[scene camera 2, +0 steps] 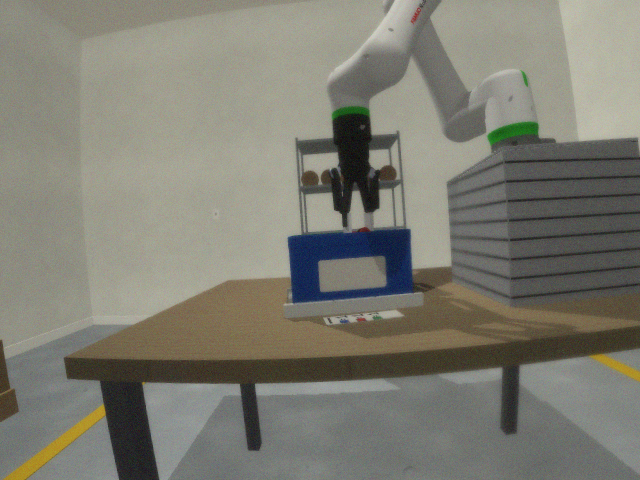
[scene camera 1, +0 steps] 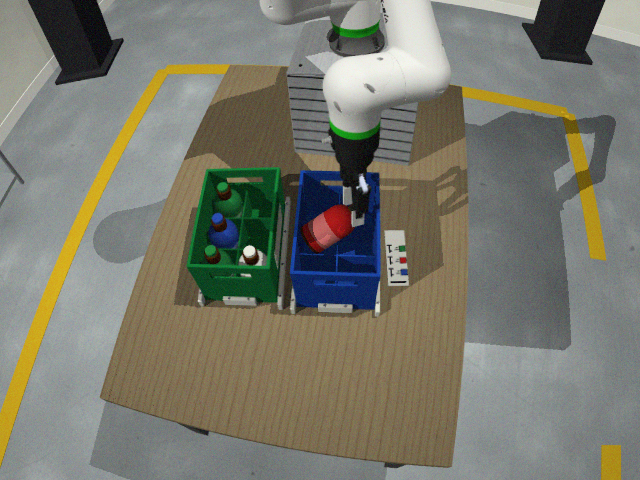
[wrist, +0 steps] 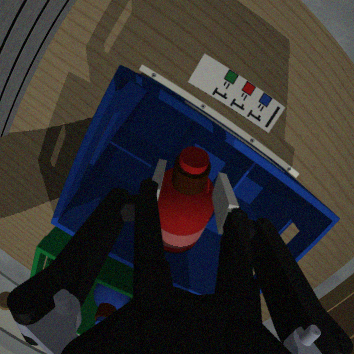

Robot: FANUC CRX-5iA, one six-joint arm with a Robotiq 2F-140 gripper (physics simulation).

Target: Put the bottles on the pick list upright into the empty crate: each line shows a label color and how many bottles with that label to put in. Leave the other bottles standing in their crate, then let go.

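Places are measured from the arm's base along level axes (x back, y right, z up), in metres.
Pixels of known places: gripper, fingertip midpoint: point(scene camera 1: 353, 213) point(wrist: 189, 177); arm's base at its link origin: point(scene camera 1: 357, 42).
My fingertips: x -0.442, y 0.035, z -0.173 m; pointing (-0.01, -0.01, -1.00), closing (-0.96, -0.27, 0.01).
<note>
For each thing: its top centre in the pictures, then the offset to it from my fingertips. "pt": a spot on its surface instead. Level surfaces: height alone.
- red-labelled bottle at its top centre: point(wrist: 181, 226) point(scene camera 1: 337, 210) point(scene camera 2: 350, 228) dx -0.011, dy +0.037, dz +0.031 m
- green crate at its top centre: point(wrist: 107, 320) point(scene camera 1: 234, 214) dx -0.005, dy +0.268, dz +0.021 m
- blue bottle at its top centre: point(wrist: 101, 324) point(scene camera 1: 217, 217) dx -0.004, dy +0.312, dz +0.008 m
- white bottle at its top centre: point(scene camera 1: 249, 250) dx -0.094, dy +0.229, dz +0.008 m
- pick list at a spot on its surface: point(wrist: 202, 70) point(scene camera 1: 395, 234) pt dx +0.037, dy -0.115, dz -0.153 m
- wooden table at its surface level: dz -0.155 m
The red-labelled bottle point(scene camera 1: 328, 227) point(scene camera 2: 364, 229) point(wrist: 186, 212) leans at a slant inside the blue crate point(scene camera 1: 333, 293) point(scene camera 2: 305, 273), cap toward the pick-list side. My gripper point(scene camera 1: 353, 207) point(scene camera 2: 357, 222) point(wrist: 189, 177) reaches down into this crate and is shut on the red bottle, its pads at both sides of the shoulder; the bottle's base is partly hidden. In the green crate point(scene camera 1: 230, 285) stand two green bottles point(scene camera 1: 228, 203) point(scene camera 1: 210, 253), a blue bottle point(scene camera 1: 223, 235) and a white bottle point(scene camera 1: 249, 256). The pick list point(scene camera 1: 393, 239) point(wrist: 202, 70) shows one green, one red, one blue.
The crates stand side by side between white rails point(scene camera 1: 283, 258) on the wooden table point(scene camera 1: 289, 372) point(scene camera 2: 206, 335). The blue crate's dividers and walls surround the fingers. The grey slatted robot base point(scene camera 1: 310, 118) point(scene camera 2: 480, 222) stands behind. A shelf rack point(scene camera 2: 298, 196) is in the background.
</note>
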